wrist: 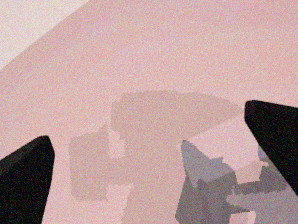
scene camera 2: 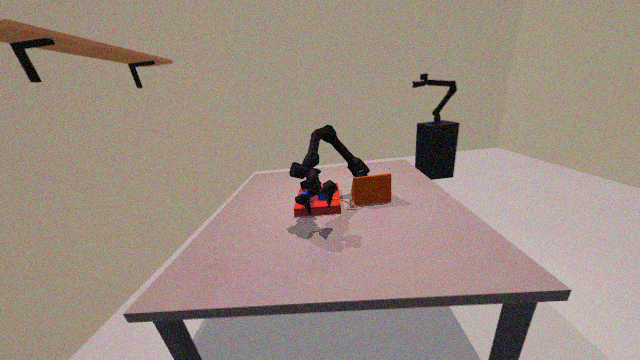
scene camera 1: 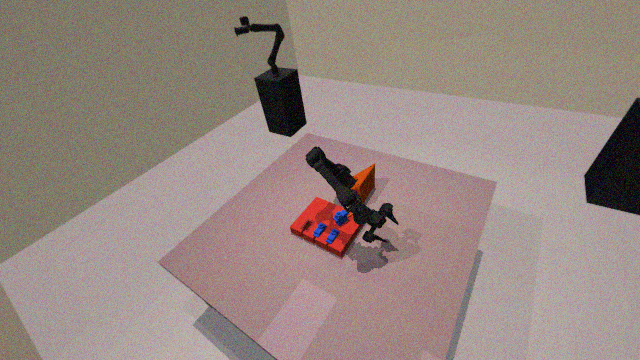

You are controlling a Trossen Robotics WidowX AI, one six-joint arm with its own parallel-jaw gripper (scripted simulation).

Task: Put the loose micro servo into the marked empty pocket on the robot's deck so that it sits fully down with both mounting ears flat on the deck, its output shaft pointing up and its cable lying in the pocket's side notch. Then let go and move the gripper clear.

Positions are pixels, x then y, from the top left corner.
Labels:
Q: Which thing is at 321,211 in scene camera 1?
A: A red deck.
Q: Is my gripper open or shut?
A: Open.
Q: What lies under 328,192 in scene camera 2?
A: My gripper.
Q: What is my gripper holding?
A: Nothing.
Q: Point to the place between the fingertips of my gripper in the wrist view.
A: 150,127

